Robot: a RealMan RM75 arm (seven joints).
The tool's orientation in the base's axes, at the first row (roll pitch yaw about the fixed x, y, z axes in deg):
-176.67 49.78 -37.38
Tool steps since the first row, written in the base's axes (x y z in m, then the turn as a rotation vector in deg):
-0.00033 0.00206 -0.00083 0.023 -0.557 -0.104
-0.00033 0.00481 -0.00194 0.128 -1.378 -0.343
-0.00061 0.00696 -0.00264 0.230 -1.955 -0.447
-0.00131 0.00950 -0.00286 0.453 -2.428 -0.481
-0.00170 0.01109 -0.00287 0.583 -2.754 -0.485
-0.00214 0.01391 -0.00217 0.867 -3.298 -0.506
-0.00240 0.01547 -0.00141 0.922 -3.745 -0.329
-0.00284 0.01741 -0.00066 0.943 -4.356 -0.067
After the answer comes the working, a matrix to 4 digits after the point.
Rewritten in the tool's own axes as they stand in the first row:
-0.00034 -0.00134 0.00177 0.310 0.416 -0.230
-0.00057 -0.00340 0.00389 0.868 0.987 -0.553
-0.00103 -0.00484 0.00559 1.226 1.367 -0.838
-0.00221 -0.00633 0.00743 1.552 1.588 -1.184
-0.00303 -0.00730 0.00846 1.749 1.755 -1.422
-0.00489 -0.00921 0.00970 2.124 1.990 -1.847
-0.00622 -0.01026 0.01015 2.192 2.291 -2.220
-0.00778 -0.01150 0.01091 2.243 2.736 -2.712

The tool's axes in the first row as the columns of a matrix, in the base's axes (rounded; the answer above uses it unrounded):
0.5131 -0.6413 -0.5705
-0.3920 -0.7664 0.5089
-0.7636 -0.0375 -0.6446

